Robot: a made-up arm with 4 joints.
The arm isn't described. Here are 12 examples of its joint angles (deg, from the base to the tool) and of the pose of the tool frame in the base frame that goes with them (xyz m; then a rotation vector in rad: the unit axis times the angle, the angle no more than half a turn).
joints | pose
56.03 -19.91 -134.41 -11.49 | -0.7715 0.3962 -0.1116 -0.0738 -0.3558 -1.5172
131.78 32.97 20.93 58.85 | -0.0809 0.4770 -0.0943 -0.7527 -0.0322 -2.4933
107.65 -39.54 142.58 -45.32 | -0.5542 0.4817 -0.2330 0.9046 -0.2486 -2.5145
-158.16 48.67 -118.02 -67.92 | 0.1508 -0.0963 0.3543 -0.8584 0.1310 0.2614
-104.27 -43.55 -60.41 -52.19 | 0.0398 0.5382 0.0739 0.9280 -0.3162 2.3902
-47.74 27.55 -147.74 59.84 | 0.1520 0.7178 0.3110 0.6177 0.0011 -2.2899
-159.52 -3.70 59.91 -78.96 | -0.4721 0.2448 0.0638 0.0238 0.1206 -3.0848
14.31 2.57 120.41 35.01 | 0.2457 0.6191 0.0795 -0.0243 -0.0854 2.9879
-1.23 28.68 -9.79 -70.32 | -0.3894 0.1067 -0.0429 0.5164 0.1826 -1.3676
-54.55 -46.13 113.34 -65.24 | 0.0815 -0.0905 -0.1296 -0.2433 0.7849 -0.0562
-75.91 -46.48 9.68 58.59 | -0.4294 0.0856 0.3034 0.0459 0.8228 -0.0734
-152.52 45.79 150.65 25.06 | -0.3553 -0.2840 0.5012 -0.8155 0.0956 0.3853
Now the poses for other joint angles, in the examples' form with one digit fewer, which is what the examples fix.
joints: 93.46 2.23 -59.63 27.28
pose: -0.240 -0.266 0.054 0.012 0.031 1.094
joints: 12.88 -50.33 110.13 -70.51
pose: 0.168 0.316 -0.125 -0.762 0.534 0.903
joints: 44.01 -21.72 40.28 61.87
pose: 0.189 0.206 0.125 -0.341 0.384 2.551
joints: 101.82 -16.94 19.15 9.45
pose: 0.105 0.286 0.152 -0.383 -0.103 2.289
